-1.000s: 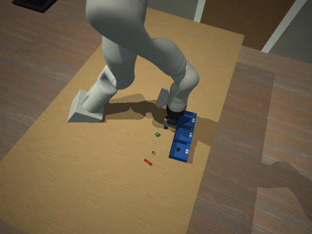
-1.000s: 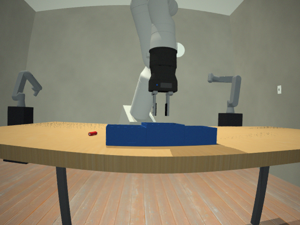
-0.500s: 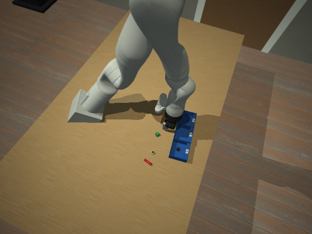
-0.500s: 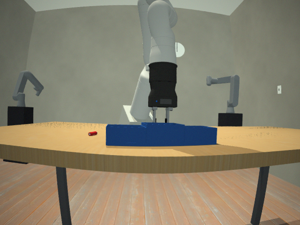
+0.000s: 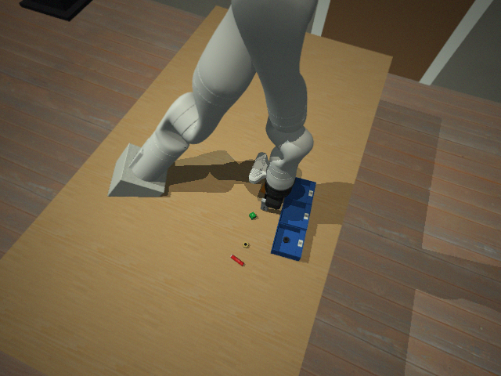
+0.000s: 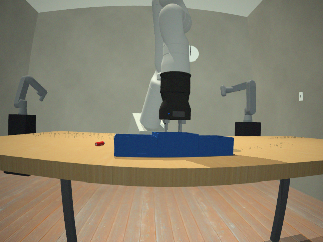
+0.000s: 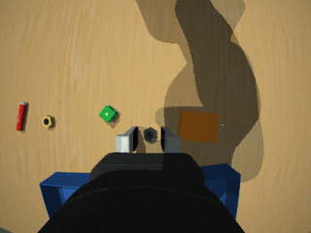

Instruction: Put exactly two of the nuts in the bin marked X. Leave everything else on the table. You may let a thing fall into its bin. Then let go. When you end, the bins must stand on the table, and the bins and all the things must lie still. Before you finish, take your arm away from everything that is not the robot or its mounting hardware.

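My hand is 30 mm past the green block, 50 mm to the left of it and 20 mm above it. The rest, counted from my hand: yellow nut: 20 mm behind, 140 mm to the right, 20 mm below; then row of blue bins: 90 mm ahead, 10 mm to the right; then flat orange piece: 10 mm behind, 60 mm to the left, 20 mm below.
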